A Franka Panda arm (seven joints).
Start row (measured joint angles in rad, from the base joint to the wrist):
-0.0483, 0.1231, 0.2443, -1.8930, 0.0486, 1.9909, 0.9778
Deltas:
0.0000, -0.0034, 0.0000, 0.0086, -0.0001, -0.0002, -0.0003
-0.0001, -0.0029, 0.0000, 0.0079, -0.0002, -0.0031, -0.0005
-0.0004, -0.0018, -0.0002, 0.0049, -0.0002, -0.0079, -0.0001
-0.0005, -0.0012, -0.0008, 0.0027, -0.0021, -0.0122, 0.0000
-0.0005, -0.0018, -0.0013, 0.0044, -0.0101, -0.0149, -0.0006
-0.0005, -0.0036, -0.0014, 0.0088, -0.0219, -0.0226, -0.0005
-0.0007, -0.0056, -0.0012, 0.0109, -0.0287, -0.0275, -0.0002
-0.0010, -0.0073, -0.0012, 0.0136, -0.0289, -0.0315, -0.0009
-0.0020, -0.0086, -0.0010, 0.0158, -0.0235, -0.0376, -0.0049
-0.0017, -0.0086, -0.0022, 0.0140, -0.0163, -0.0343, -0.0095
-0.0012, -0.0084, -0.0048, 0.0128, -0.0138, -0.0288, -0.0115
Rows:
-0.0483, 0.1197, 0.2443, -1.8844, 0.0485, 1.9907, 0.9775
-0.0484, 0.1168, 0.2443, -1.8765, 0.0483, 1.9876, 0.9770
-0.0488, 0.1150, 0.2441, -1.8716, 0.0481, 1.9797, 0.9769
-0.0493, 0.1138, 0.2433, -1.8689, 0.0460, 1.9675, 0.9769
-0.0498, 0.1120, 0.2420, -1.8645, 0.0359, 1.9526, 0.9763
-0.0503, 0.1084, 0.2406, -1.8557, 0.0140, 1.9300, 0.9758
-0.0510, 0.1028, 0.2394, -1.8448, -0.0147, 1.9025, 0.9756
-0.0520, 0.0955, 0.2382, -1.8312, -0.0436, 1.8710, 0.9747
-0.0540, 0.0869, 0.2372, -1.8154, -0.0671, 1.8334, 0.9698
-0.0557, 0.0783, 0.2350, -1.8014, -0.0834, 1.7991, 0.9603
-0.0569, 0.0699, 0.2302, -1.7886, -0.0972, 1.7703, 0.9488

